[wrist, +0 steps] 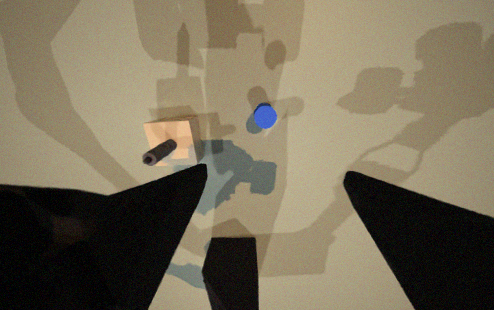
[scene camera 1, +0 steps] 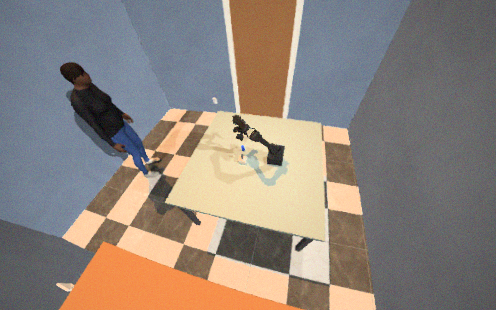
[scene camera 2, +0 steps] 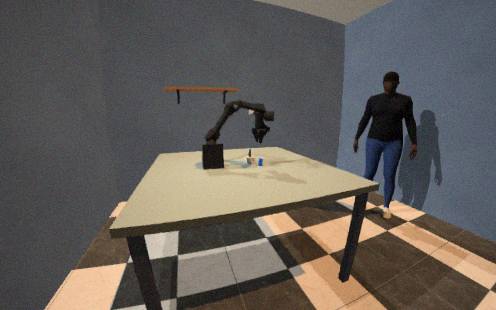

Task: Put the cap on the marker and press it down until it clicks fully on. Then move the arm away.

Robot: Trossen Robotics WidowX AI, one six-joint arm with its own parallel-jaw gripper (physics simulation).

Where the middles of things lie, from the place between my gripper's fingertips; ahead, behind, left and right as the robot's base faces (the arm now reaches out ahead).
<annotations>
Right now the block (wrist: 185, 131) is 15 cm below my hand, 14 cm to the left of it and 3 cm behind it.
</annotations>
